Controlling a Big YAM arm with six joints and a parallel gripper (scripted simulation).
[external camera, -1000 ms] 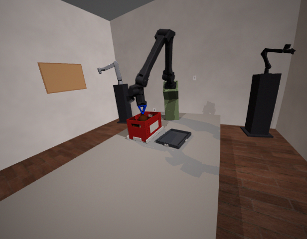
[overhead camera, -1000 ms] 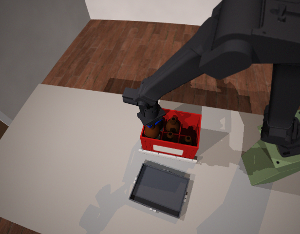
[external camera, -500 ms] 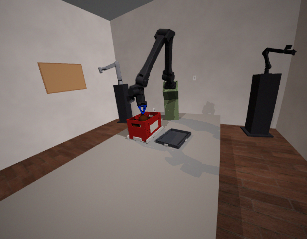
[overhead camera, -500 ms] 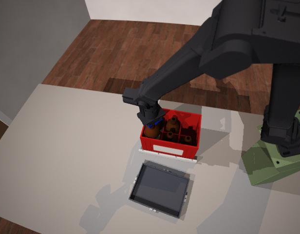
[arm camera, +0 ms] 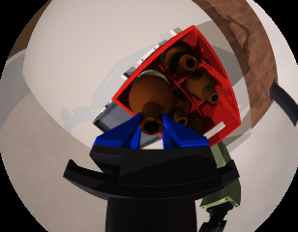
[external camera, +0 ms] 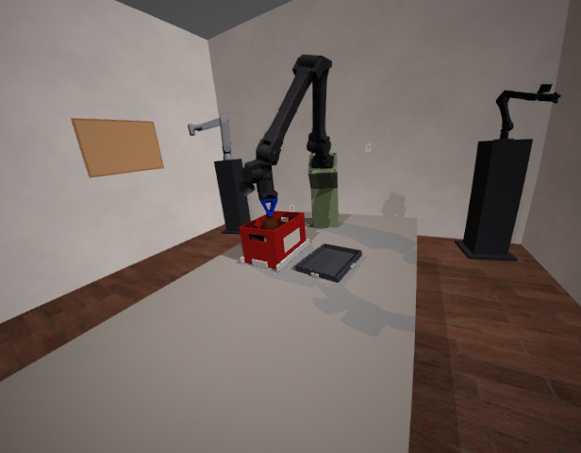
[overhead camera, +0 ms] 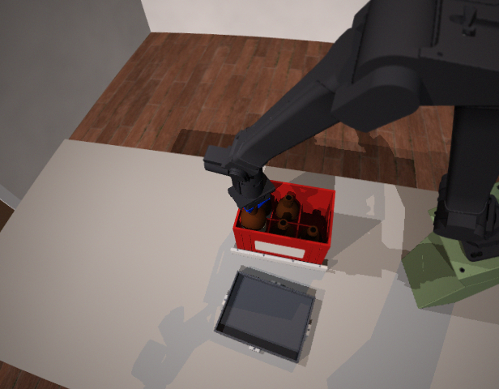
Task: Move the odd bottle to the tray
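Now: hand 6 cm above the brown bottle. From my hand the other things lie so: dark grey tray (24 cm to the left, 22 cm below, 4 cm behind); crate (15 cm below, 9 cm behind, 3 cm to the right).
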